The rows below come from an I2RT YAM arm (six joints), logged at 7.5 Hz.
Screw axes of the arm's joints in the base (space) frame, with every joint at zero. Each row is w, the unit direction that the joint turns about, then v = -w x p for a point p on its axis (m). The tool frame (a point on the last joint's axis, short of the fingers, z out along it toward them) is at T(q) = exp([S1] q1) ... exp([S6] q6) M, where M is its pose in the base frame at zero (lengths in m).
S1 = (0, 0, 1, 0, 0, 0)
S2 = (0, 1, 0, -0.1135, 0, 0.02)
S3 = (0, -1, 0, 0.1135, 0, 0.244)
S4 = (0, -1, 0, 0.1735, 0, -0.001)
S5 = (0, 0, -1, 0, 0.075, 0)
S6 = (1, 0, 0, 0, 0.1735, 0)
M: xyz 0.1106 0 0.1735 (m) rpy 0 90 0 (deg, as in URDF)
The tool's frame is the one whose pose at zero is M.
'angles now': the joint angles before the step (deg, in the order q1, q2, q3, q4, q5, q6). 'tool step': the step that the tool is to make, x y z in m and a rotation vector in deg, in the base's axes. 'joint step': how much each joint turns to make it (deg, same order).
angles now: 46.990 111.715 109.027 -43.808 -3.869 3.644
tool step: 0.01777 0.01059 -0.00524 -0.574 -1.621 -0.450
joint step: -0.641 4.642 5.261 0.004 1.003 -1.229
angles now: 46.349 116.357 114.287 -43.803 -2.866 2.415
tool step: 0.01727 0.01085 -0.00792 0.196 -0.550 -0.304
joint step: -0.599 4.841 5.338 0.006 -0.020 -0.393
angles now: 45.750 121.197 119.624 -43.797 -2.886 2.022
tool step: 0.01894 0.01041 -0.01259 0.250 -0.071 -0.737
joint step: -0.727 5.381 5.594 0.020 -0.082 0.095
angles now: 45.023 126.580 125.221 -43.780 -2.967 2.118
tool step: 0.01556 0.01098 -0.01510 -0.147 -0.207 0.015
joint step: -0.364 5.263 5.308 -0.026 -0.090 -0.446
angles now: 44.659 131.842 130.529 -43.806 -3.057 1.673
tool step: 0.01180 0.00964 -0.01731 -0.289 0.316 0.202
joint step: -0.172 4.658 4.245 -0.030 -0.274 -0.255
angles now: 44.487 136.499 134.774 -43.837 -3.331 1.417
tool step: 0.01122 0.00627 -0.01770 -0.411 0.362 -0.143
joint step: -0.363 4.136 3.514 0.064 -0.124 -0.187
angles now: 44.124 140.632 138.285 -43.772 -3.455 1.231
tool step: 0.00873 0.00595 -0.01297 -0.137 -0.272 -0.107
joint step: -0.175 3.696 3.794 -0.013 0.160 -0.249
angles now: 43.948 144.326 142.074 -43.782 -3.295 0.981
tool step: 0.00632 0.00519 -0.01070 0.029 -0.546 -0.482
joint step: -0.030 2.907 2.868 0.456 0.572 0.075
